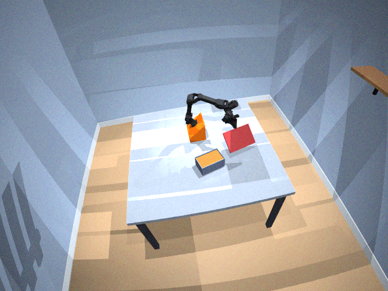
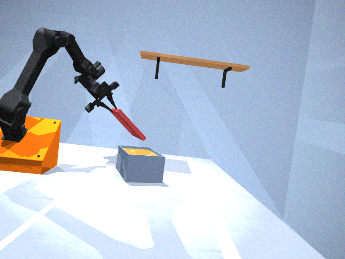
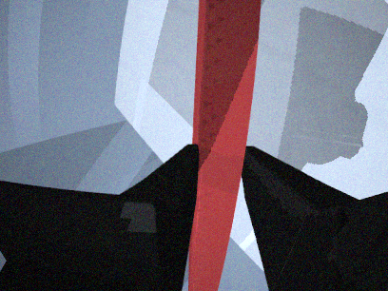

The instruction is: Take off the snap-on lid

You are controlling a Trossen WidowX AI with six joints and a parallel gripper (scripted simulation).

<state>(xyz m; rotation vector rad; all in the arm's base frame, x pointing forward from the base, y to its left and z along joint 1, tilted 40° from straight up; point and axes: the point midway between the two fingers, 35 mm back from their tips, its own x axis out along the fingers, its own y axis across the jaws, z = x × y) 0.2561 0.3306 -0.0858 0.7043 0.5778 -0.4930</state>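
The lid is 60 mm ahead of my gripper tip, 20 mm to the left of it and 50 mm below it. Round my gripper tip: grey-blue storage box 150 mm ahead, 250 mm to the right, 180 mm below.
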